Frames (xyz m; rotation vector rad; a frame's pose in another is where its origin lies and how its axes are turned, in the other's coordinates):
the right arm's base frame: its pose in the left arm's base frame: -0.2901 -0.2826 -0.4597 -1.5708 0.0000 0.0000
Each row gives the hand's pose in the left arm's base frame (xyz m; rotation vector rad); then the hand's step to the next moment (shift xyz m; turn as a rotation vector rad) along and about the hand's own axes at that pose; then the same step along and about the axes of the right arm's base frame.
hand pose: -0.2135 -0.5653 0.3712 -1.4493 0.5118 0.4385
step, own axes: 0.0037 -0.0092 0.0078 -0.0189 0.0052 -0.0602
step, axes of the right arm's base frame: 0.0088 -0.0058 0.0070 -0.0223 -0.0036 -0.0591
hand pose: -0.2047 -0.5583 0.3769 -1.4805 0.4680 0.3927
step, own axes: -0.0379 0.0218 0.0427 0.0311 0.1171 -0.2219
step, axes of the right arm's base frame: -0.0411 -0.0027 0.0451 -0.0478 0.1228 -0.2157
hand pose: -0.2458 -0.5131 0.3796 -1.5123 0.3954 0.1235
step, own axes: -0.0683 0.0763 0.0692 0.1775 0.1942 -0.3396
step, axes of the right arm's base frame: -0.0759 0.0491 0.0843 0.0428 0.2447 -0.3505
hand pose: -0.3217 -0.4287 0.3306 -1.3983 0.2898 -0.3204
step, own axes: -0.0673 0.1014 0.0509 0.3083 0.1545 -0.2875
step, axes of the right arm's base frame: -0.0376 0.0919 0.0868 0.1815 0.1990 -0.3592
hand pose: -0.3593 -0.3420 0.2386 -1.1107 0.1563 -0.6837
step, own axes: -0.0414 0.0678 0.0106 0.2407 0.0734 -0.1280
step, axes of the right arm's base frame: 0.0011 0.0626 0.0501 0.1642 0.0705 -0.2185
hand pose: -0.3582 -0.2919 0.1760 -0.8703 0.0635 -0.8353
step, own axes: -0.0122 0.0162 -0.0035 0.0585 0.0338 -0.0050
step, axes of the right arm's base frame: 0.0004 0.0169 0.0117 0.0595 0.0110 -0.0304
